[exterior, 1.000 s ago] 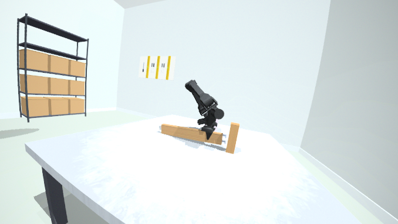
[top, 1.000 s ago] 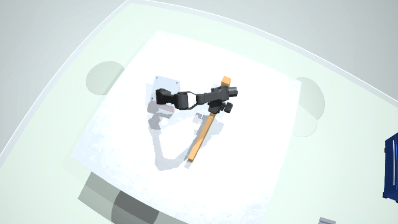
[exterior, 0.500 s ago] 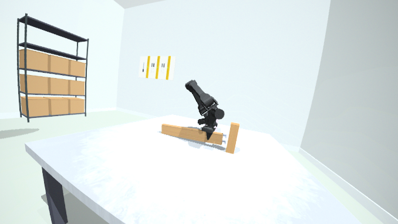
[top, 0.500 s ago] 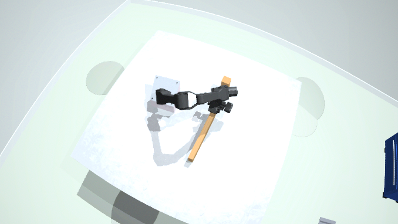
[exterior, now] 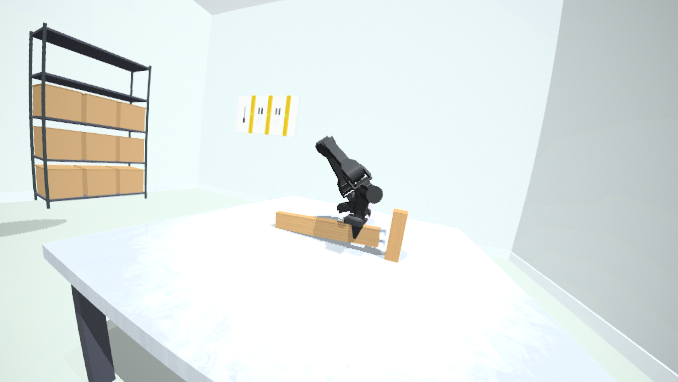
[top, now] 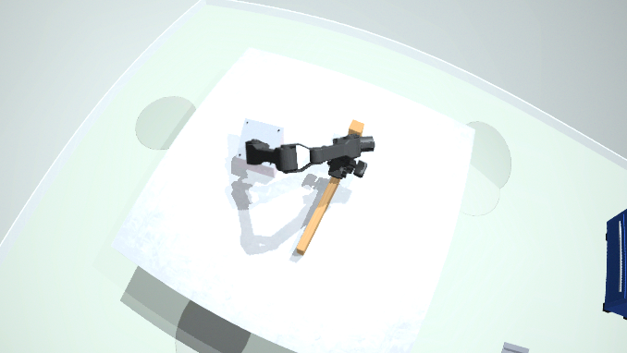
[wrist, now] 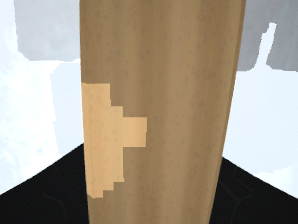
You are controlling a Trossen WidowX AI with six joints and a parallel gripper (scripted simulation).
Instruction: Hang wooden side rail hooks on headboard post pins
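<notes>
Right now the wooden headboard post is 140 mm to the left of my gripper tip and 40 mm above it.
</notes>
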